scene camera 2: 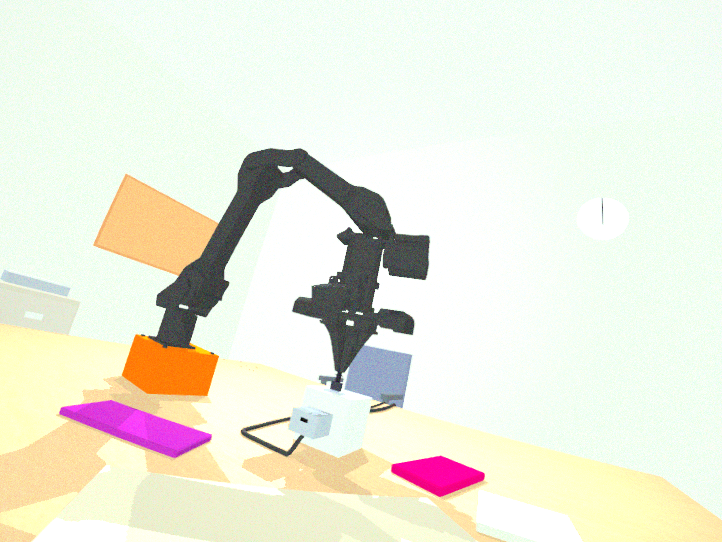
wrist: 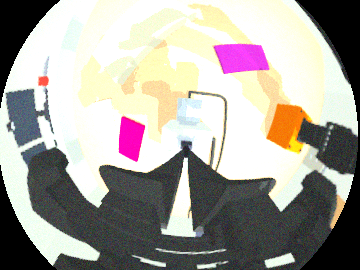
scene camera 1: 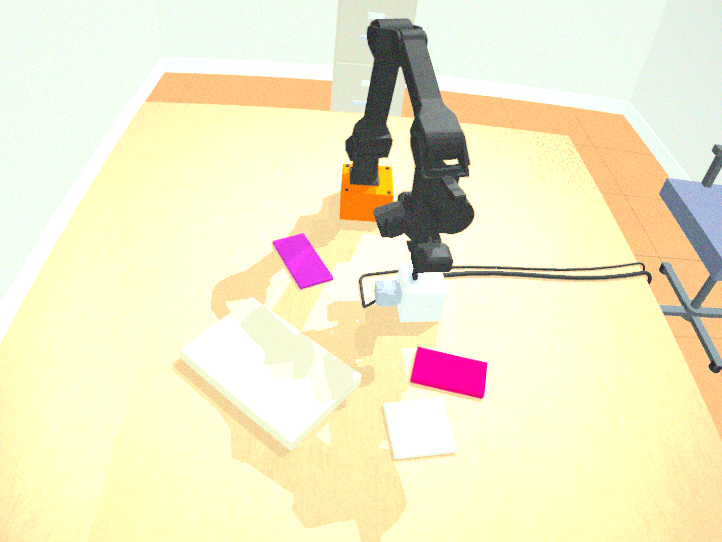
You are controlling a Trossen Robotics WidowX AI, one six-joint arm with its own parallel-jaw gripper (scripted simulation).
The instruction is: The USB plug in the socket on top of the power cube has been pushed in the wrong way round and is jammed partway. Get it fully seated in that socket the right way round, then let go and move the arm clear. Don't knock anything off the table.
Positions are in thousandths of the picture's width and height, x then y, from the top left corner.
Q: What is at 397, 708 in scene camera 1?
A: A large white slab.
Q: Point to a grey plug block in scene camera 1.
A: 537, 540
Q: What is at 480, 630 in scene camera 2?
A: My gripper.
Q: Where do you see a white power cube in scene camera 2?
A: At 487, 761
